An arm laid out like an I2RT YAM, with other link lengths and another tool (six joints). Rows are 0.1 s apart.
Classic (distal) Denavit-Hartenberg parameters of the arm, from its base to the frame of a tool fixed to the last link. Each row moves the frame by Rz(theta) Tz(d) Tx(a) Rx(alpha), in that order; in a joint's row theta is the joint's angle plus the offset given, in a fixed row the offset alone. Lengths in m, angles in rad.
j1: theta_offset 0, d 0.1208, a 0.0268, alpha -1.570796
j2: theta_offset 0, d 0, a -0.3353, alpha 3.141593
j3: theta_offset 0.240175, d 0, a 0.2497, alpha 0
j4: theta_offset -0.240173, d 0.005, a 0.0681, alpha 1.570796
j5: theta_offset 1.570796, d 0.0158, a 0, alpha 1.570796
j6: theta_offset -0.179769, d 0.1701, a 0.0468, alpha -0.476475
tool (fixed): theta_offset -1.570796, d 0.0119, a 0, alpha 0
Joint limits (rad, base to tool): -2.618..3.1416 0..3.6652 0..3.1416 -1.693..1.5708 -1.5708..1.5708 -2.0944..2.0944
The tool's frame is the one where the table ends.
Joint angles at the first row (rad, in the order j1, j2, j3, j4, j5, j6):
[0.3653, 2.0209, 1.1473, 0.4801, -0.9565, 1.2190]
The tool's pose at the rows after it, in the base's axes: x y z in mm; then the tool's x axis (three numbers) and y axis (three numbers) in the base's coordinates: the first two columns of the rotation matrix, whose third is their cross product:
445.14 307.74 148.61 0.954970 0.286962 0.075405 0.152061 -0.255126 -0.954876
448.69 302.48 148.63 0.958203 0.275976 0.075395 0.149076 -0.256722 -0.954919
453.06 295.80 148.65 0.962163 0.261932 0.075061 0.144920 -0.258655 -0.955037
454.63 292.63 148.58 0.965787 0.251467 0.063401 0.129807 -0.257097 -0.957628
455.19 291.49 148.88 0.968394 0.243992 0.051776 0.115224 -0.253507 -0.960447
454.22 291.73 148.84 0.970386 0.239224 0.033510 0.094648 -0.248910 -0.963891
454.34 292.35 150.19 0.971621 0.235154 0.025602 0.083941 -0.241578 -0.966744
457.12 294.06 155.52 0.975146 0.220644 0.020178 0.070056 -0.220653 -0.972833
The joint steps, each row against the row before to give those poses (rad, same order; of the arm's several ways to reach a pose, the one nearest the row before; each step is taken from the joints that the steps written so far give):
[-0.0061, 0.0000, 0.0000, 0.0008, 0.0003, 0.0000]
[-0.0119, 0.0000, 0.0000, -0.0001, -0.0004, 0.0000]
[-0.0149, -0.0001, 0.0000, 0.0000, -0.0003, 0.0004]
[-0.0072, 0.0001, 0.0000, 0.0000, 0.0003, 0.0137]
[-0.0030, 0.0000, 0.0000, 0.0027, 0.0008, 0.0168]
[0.0000, 0.0000, 0.0000, 0.0000, 0.0000, 0.0214]
[0.0000, 0.0000, 0.0000, 0.0092, -0.0004, 0.0198]
[0.0000, 0.0000, 0.0000, 0.0370, 0.0046, 0.0492]

